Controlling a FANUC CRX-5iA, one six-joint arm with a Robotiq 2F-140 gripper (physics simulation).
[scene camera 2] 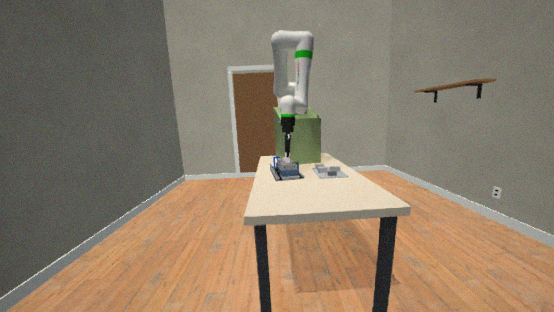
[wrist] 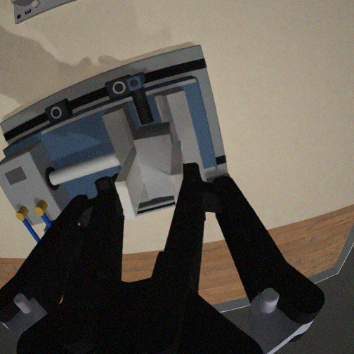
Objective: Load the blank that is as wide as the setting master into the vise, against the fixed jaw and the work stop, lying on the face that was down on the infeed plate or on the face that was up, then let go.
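Places are measured from the arm's base along level axes (x ahead, y left, z up), in metres.
Pixels of known places: gripper, fingertip midpoint: [scene camera 2: 287,162].
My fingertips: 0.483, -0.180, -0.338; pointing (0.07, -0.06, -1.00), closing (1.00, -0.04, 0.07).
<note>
Ahead of a thing's pixels: the offset from my fingertips to its top centre, as dx, dy, dz. "spot": to the spot under its first point. Level surfaces: height alone.
My gripper [scene camera 2: 287,157] [wrist: 158,158] points down over the vise, shut on a grey blank [wrist: 154,155] between its pale finger pads. The vise {-0.071, -0.006, -0.004} [scene camera 2: 287,171] [wrist: 77,135] has a blue bed. In the wrist view the blank is between the moving jaw [wrist: 119,131] on the left and the fixed jaw [wrist: 181,117] on the right; its far end is close to the black rod of the work stop [wrist: 144,107]. Whether it touches stop, fixed jaw or vise bed cannot be told. The infeed plate {spot: +0.082, +0.351, -0.095} [scene camera 2: 342,175] carries several grey blocks; the setting master cannot be picked out.
The vise base [wrist: 209,107] stands on the pale table {dz -0.103} [scene camera 2: 320,200] [wrist: 280,115], left of the infeed plate in the scene view. Blue hoses [wrist: 31,230] leave the vise's cylinder end. A corner of a grey marked plate [wrist: 47,7] shows at top left. A green block [scene camera 2: 305,137] stands behind.
</note>
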